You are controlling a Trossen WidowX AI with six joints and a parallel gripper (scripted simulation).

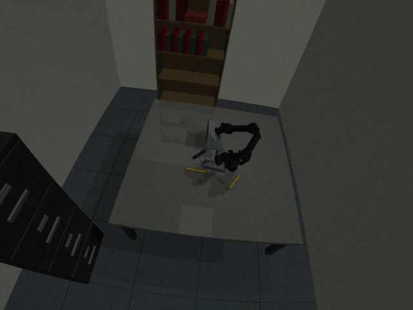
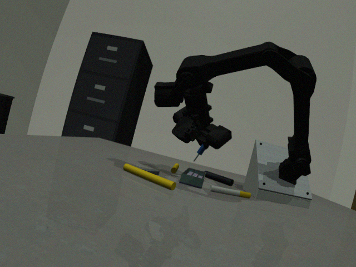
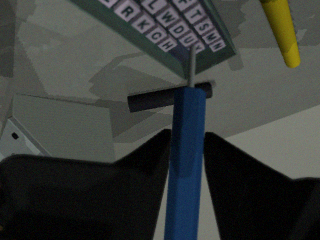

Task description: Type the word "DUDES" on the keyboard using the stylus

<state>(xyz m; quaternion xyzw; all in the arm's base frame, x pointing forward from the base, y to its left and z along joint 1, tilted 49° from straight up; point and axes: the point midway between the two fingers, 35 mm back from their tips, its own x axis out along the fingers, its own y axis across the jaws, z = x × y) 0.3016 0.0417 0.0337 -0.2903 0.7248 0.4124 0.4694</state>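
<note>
Right now my gripper tip is 40 mm above the stylus tip and 20 mm short of it. Round my gripper tip: blue stylus 10 mm below, 10 mm ahead; then long yellow cylinder 170 mm to the left, 110 mm ahead, 100 mm below; then black cylinder 130 mm to the right, 100 mm below, 80 mm behind.
</note>
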